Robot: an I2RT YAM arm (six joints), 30 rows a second.
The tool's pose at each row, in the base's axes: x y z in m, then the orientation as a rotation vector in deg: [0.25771, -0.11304, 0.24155, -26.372, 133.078, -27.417]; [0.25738, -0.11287, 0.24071, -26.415, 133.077, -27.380]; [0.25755, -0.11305, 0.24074, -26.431, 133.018, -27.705]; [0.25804, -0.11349, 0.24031, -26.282, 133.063, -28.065]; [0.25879, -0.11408, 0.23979, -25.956, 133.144, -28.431]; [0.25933, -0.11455, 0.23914, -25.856, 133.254, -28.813]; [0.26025, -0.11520, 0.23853, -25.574, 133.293, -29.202]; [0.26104, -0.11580, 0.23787, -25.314, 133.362, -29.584]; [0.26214, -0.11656, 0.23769, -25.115, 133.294, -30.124]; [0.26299, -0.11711, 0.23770, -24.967, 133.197, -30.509]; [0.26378, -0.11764, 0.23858, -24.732, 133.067, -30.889]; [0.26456, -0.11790, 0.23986, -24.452, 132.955, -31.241]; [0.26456, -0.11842, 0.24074, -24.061, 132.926, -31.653]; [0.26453, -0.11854, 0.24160, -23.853, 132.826, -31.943]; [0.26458, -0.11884, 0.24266, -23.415, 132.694, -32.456]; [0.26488, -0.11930, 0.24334, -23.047, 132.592, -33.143]
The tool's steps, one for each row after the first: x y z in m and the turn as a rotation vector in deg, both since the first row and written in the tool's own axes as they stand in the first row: [0.00063, 0.00060, 0.00030, -0.037, -0.012, -0.020]; [0.00058, 0.00039, 0.00044, 0.191, 0.022, -0.130]; [0.00069, 0.00012, 0.00117, 0.464, 0.167, -0.132]; [0.00074, -0.00030, 0.00217, 0.784, 0.349, -0.007]; [0.00095, -0.00051, 0.00309, 1.037, 0.562, -0.051]; [0.00097, -0.00097, 0.00429, 1.370, 0.713, 0.034]; [0.00107, -0.00133, 0.00541, 1.682, 0.891, 0.104]; [0.00077, -0.00212, 0.00647, 2.119, 0.985, 0.083]; [0.00043, -0.00276, 0.00717, 2.446, 1.008, 0.072]; [-0.00038, -0.00377, 0.00724, 2.806, 1.001, 0.125]; [-0.00153, -0.00473, 0.00698, 3.155, 1.004, 0.219]; [-0.00179, -0.00559, 0.00648, 3.553, 1.107, 0.374]; [-0.00221, -0.00608, 0.00590, 3.836, 1.104, 0.435]; [-0.00272, -0.00684, 0.00528, 4.345, 1.145, 0.592]; [-0.00310, -0.00761, 0.00513, 4.938, 1.266, 0.645]
